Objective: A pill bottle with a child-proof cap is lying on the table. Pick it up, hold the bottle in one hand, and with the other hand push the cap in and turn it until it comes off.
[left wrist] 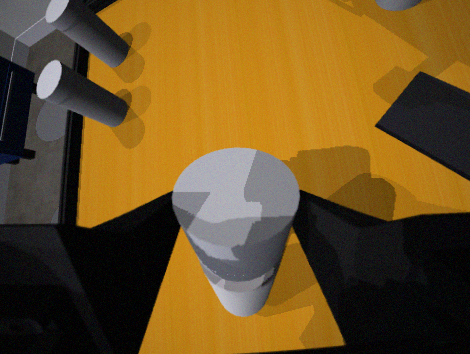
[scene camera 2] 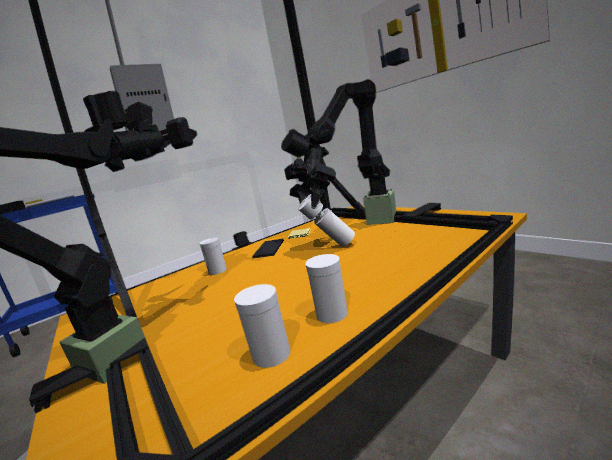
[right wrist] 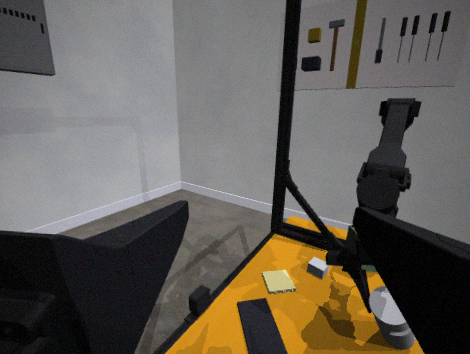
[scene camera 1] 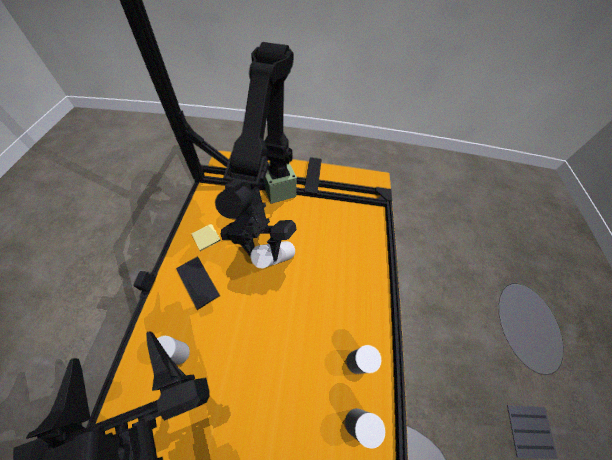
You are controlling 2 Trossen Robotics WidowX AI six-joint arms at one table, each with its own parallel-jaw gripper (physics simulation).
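Note:
The white pill bottle is tilted, its cap (scene camera 1: pixel 260 257) (scene camera 2: pixel 309 207) (left wrist: pixel 225 180) (right wrist: pixel 386 306) uppermost and its body (scene camera 1: pixel 287 252) (scene camera 2: pixel 336 228) (left wrist: pixel 244 304) slanting down to the table (scene camera 1: pixel 300 320) (scene camera 2: pixel 400 270); whether the lower end touches it I cannot tell. My left gripper (scene camera 1: pixel 263 255) (scene camera 2: pixel 312 204) (left wrist: pixel 235 195) is shut on the cap, one finger on each side. The cap's flat end faces the left wrist camera. My right gripper (scene camera 1: pixel 112 347) (right wrist: pixel 270 211) is open and empty, well above the table at the lower left of scene camera 1, apart from the bottle.
Three white lidded cylinders stand upright: two (scene camera 1: pixel 367 359) (scene camera 1: pixel 369 430) (scene camera 2: pixel 327 295) (scene camera 2: pixel 262 330) near one long edge, one (scene camera 1: pixel 176 351) (scene camera 2: pixel 214 257) near the other. A dark slab (scene camera 1: pixel 198 283) (scene camera 2: pixel 268 248) (left wrist: pixel 430 120), a yellow pad (scene camera 1: pixel 205 237) (scene camera 2: pixel 299 233) and a small white box (right wrist: pixel 318 267) lie near the left arm.

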